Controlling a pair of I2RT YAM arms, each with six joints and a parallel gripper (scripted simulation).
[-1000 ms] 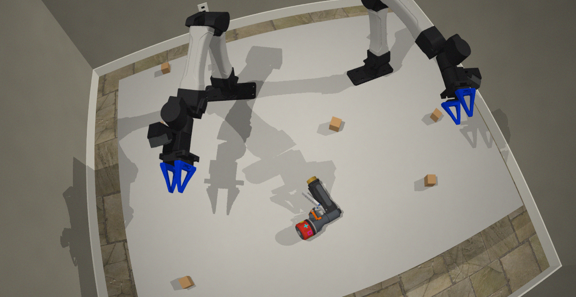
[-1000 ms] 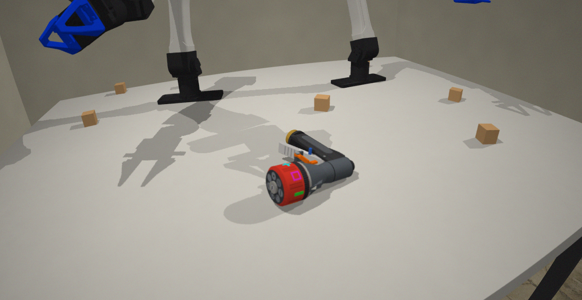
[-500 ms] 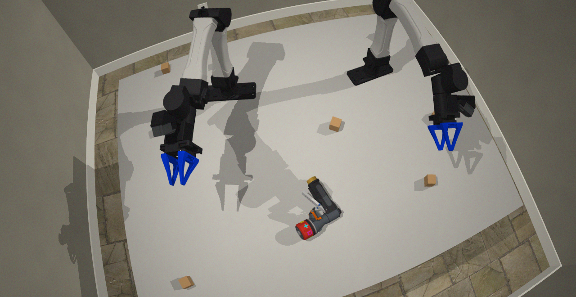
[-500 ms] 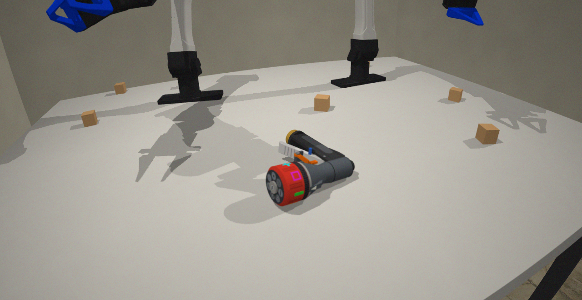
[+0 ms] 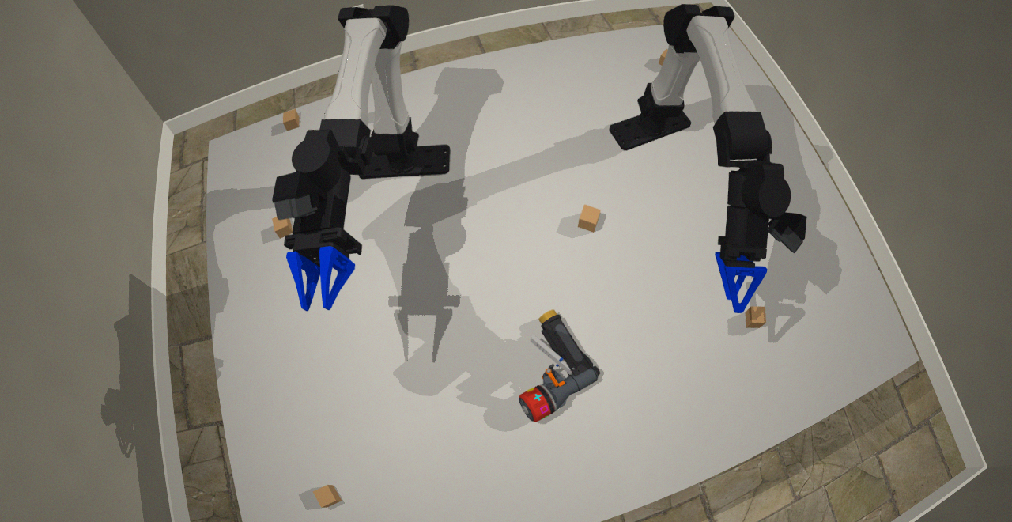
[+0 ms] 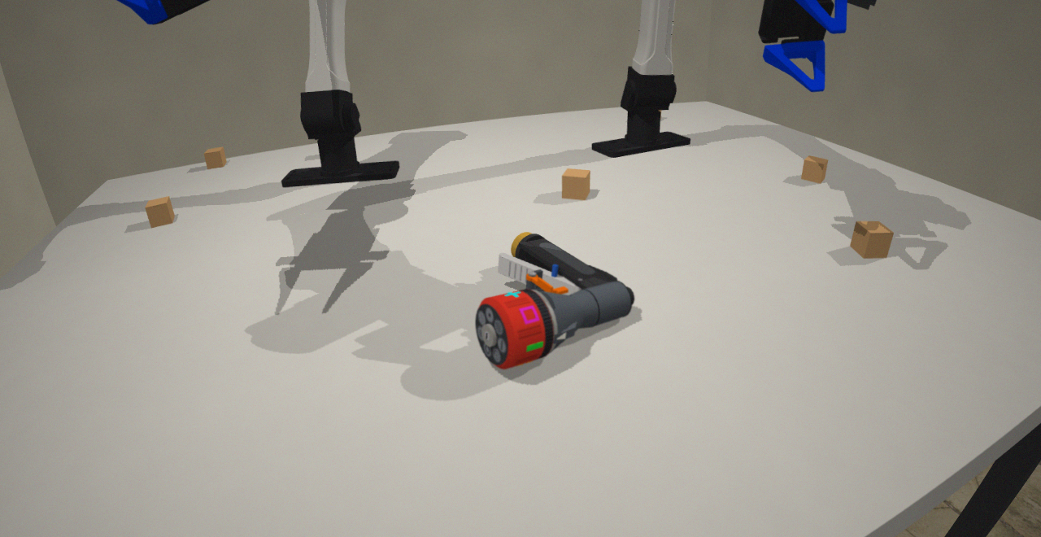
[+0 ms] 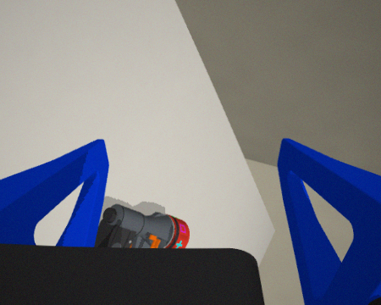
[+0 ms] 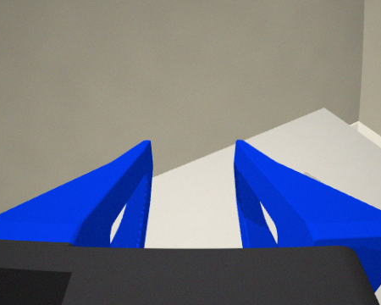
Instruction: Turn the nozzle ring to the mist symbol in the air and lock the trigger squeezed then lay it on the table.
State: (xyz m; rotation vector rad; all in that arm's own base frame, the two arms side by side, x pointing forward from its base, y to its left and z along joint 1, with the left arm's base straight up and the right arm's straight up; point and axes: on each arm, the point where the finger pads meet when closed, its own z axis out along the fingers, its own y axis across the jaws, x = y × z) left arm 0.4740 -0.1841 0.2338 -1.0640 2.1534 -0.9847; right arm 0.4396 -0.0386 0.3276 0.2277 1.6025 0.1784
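Right now the trigger is 3 cm behind my left hand, 28 cm to the right of it and 21 cm below it. The rest, counted from my left hand: red spray ring: 5 cm ahead, 32 cm to the right, 20 cm below.
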